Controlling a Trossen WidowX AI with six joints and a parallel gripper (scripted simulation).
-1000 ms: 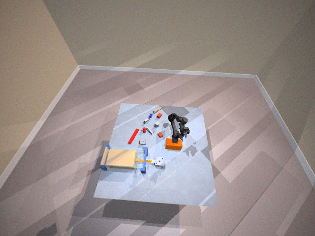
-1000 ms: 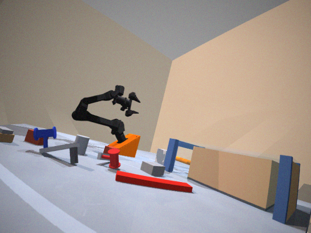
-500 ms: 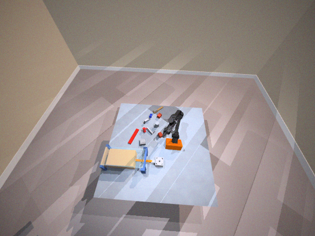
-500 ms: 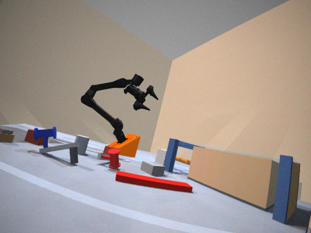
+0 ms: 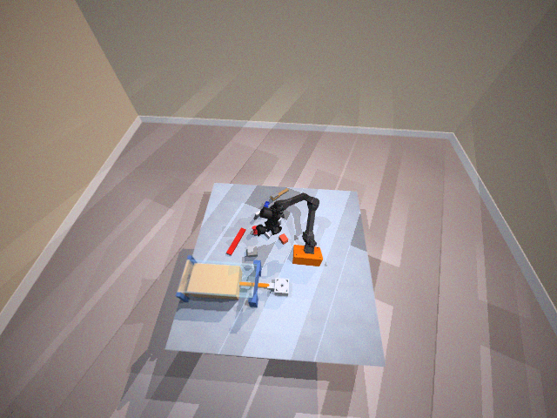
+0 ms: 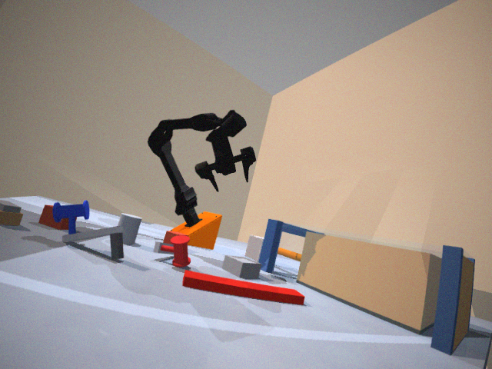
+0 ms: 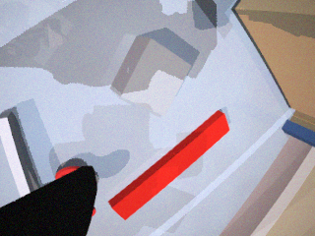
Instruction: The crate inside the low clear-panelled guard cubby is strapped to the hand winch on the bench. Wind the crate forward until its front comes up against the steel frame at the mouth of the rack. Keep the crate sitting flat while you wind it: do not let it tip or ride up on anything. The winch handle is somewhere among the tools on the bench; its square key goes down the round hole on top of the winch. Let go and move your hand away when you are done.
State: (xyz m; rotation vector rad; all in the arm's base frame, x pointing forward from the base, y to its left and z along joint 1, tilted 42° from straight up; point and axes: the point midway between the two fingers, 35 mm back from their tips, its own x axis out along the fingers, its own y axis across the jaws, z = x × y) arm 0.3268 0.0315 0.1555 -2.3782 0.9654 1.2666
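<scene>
My gripper tip is 20 cm above the red-knobbed winch handle, 13 cm to the left of it and 1 cm short of it. Round my gripper tip: red knob: 19 cm below, 14 cm to the right, 6 cm ahead; grey block: 21 cm below, 8 cm ahead, 4 cm to the left; red flat bar: 22 cm below, 21 cm ahead, 5 cm to the right.
</scene>
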